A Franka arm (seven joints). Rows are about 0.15 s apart.
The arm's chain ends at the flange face. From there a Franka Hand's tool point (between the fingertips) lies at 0.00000 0.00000 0.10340 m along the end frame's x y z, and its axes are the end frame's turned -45 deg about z.
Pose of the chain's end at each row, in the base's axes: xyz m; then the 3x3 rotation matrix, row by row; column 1 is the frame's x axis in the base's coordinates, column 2 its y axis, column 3 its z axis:
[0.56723, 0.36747, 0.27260], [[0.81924, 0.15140, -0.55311], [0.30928, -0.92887, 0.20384], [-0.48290, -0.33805, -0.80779]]
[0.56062, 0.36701, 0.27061], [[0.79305, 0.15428, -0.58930], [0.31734, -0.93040, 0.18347], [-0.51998, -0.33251, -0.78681]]
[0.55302, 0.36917, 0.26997], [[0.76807, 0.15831, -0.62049], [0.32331, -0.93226, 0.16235], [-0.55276, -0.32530, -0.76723]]
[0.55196, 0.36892, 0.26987], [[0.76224, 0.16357, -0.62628], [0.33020, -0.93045, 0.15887], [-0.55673, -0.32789, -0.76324]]
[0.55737, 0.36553, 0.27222], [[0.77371, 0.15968, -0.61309], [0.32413, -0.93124, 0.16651], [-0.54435, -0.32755, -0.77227]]
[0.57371, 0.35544, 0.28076], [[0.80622, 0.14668, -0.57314], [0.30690, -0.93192, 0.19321], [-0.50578, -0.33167, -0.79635]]
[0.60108, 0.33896, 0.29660], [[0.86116, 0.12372, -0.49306], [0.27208, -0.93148, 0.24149], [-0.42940, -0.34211, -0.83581]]
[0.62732, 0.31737, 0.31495], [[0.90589, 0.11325, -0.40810], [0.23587, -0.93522, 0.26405], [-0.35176, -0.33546, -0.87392]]
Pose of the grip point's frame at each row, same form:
[0.51004, 0.38855, 0.18907], [[0.47223, 0.68635, -0.55311], [0.87550, -0.43812, 0.20384], [-0.10242, -0.58050, -0.80779]]
[0.49969, 0.38598, 0.18925], [[0.45168, 0.66986, -0.58930], [0.88229, -0.43350, 0.18347], [-0.13256, -0.60280, -0.78681]]
[0.48886, 0.38596, 0.19064], [[0.43117, 0.65505, -0.62049], [0.88782, -0.43059, 0.16235], [-0.16084, -0.62088, -0.76723]]
[0.48720, 0.38535, 0.19095], [[0.42332, 0.65465, -0.62628], [0.89141, -0.42444, 0.15887], [-0.16181, -0.62552, -0.76324]]
[0.49398, 0.38275, 0.19237], [[0.43418, 0.66001, -0.61309], [0.88768, -0.42929, 0.16651], [-0.15330, -0.61653, -0.77227]]
[0.51445, 0.37542, 0.19842], [[0.46637, 0.67380, -0.57314], [0.87598, -0.44196, 0.19321], [-0.12311, -0.59217, -0.79635]]
[0.55010, 0.36393, 0.21018], [[0.52145, 0.69642, -0.49306], [0.85105, -0.46627, 0.24149], [-0.06172, -0.54554, -0.83581]]
[0.58512, 0.34467, 0.22459], [[0.56048, 0.72064, -0.40810], [0.82809, -0.49452, 0.26405], [-0.01153, -0.48594, -0.87392]]

